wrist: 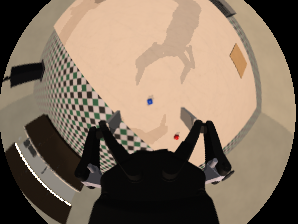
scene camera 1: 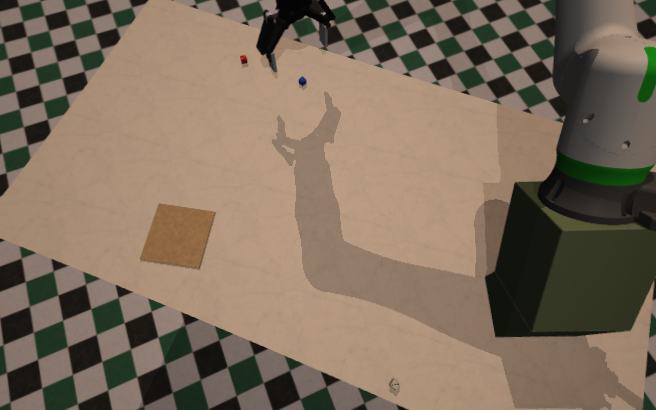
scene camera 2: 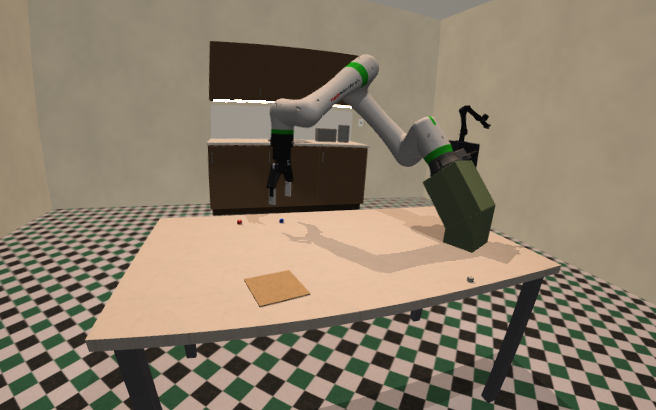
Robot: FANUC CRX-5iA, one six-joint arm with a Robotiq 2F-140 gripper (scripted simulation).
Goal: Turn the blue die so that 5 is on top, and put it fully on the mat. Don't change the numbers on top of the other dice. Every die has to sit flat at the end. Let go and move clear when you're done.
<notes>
In view: the gripper [scene camera 1: 298, 55] and a brown mat [scene camera 1: 178, 235].
The brown mat shows as well in scene camera 2 [scene camera 2: 269, 289]. The gripper shows as well in the wrist view [wrist: 150, 114] and in scene camera 2 [scene camera 2: 280, 200].
</notes>
